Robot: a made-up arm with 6 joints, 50 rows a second.
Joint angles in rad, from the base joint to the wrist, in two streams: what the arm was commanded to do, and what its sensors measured. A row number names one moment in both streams.
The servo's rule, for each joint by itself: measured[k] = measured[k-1] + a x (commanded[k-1-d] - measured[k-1]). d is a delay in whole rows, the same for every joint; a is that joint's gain. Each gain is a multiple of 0.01, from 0.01 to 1. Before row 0 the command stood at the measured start. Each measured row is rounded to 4 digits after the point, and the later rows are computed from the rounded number. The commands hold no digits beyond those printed.
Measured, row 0:
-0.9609, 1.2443, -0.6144, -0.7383, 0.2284, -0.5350
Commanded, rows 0 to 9:
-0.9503, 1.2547, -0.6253, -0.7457, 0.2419, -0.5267
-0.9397, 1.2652, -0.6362, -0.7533, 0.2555, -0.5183
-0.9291, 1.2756, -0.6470, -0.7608, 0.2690, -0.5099
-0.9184, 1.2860, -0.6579, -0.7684, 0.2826, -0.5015
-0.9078, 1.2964, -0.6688, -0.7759, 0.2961, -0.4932
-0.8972, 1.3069, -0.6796, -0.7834, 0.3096, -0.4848
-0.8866, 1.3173, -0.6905, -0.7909, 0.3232, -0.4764
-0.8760, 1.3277, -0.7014, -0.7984, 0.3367, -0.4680
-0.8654, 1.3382, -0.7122, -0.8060, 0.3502, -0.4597
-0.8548, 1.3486, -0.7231, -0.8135, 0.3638, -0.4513
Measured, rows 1 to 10:
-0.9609, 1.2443, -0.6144, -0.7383, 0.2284, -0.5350
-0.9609, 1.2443, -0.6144, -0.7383, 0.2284, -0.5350
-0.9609, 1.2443, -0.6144, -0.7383, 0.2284, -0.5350
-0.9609, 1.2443, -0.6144, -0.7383, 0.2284, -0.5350
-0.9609, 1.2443, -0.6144, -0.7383, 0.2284, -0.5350
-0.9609, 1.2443, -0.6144, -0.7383, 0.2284, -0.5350
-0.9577, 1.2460, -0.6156, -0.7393, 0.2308, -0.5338
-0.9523, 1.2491, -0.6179, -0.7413, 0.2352, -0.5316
-0.9453, 1.2533, -0.6211, -0.7440, 0.2413, -0.5286
-0.9372, 1.2585, -0.6251, -0.7474, 0.2487, -0.5248
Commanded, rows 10 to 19:
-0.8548, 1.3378, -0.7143, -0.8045, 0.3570, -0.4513
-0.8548, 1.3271, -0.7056, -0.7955, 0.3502, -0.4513
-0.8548, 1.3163, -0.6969, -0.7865, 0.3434, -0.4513
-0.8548, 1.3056, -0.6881, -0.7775, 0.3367, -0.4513
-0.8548, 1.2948, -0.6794, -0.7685, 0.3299, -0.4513
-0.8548, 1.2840, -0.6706, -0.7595, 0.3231, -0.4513
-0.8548, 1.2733, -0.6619, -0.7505, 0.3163, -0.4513
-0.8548, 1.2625, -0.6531, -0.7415, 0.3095, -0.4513
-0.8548, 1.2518, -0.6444, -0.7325, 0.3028, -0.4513
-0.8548, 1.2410, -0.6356, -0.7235, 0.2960, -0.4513
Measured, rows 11 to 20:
-0.9284, 1.2646, -0.6299, -0.7514, 0.2572, -0.5204
-0.9190, 1.2714, -0.6354, -0.7559, 0.2666, -0.5154
-0.9093, 1.2787, -0.6415, -0.7608, 0.2768, -0.5099
-0.8993, 1.2865, -0.6481, -0.7661, 0.2876, -0.5040
-0.8891, 1.2948, -0.6552, -0.7717, 0.2989, -0.4978
-0.8788, 1.3034, -0.6627, -0.7776, 0.3106, -0.4913
-0.8716, 1.3089, -0.6684, -0.7814, 0.3190, -0.4857
-0.8666, 1.3118, -0.6725, -0.7834, 0.3246, -0.4809
-0.8631, 1.3125, -0.6752, -0.7838, 0.3280, -0.4768
-0.8606, 1.3114, -0.6766, -0.7829, 0.3296, -0.4732

